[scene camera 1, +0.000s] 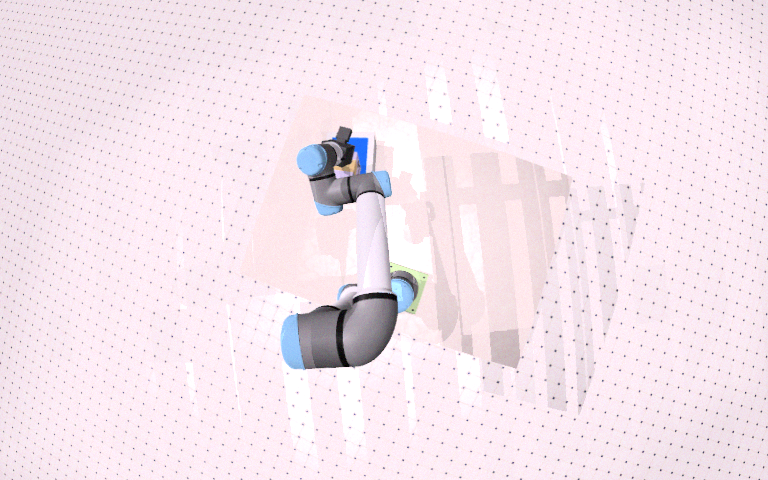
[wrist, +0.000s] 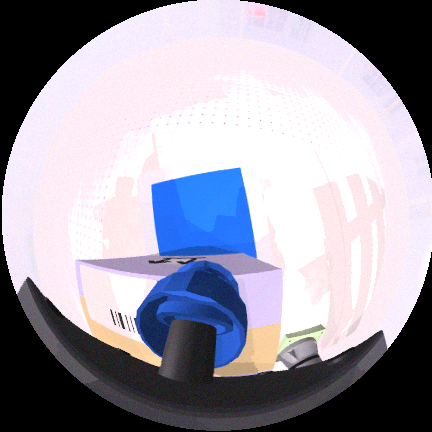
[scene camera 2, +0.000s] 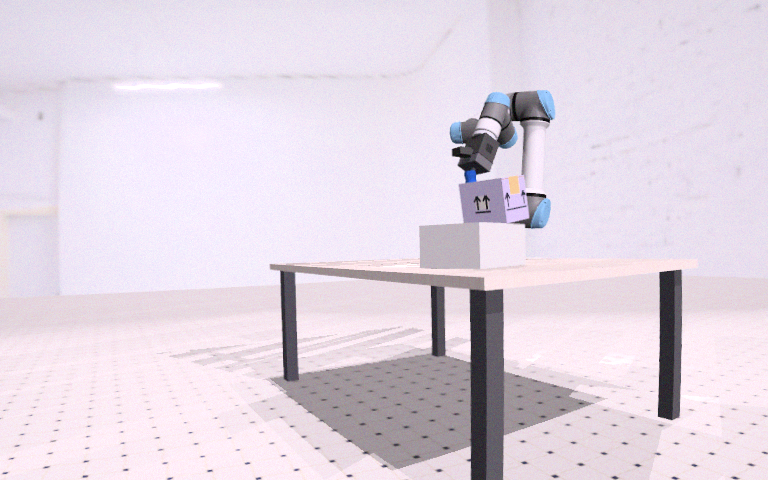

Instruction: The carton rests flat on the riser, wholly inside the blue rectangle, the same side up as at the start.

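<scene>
The lilac carton with tan tape is at the top of the white riser. In scene camera 2 it leans a little, its printed arrows pointing up. Its lower edge is at the riser's top; whether it touches cannot be told. The blue rectangle shows beside the carton; the part beneath is hidden, so whether the carton is wholly inside cannot be told. My blue suction cup is tilted and holds the carton's top near one edge. The arm hides the cup in scene camera 1.
The riser stands on the pale table, near a corner. The arm's green base plate is on the table. The arm's forearm reaches over the table toward the riser. Dark table legs stand below.
</scene>
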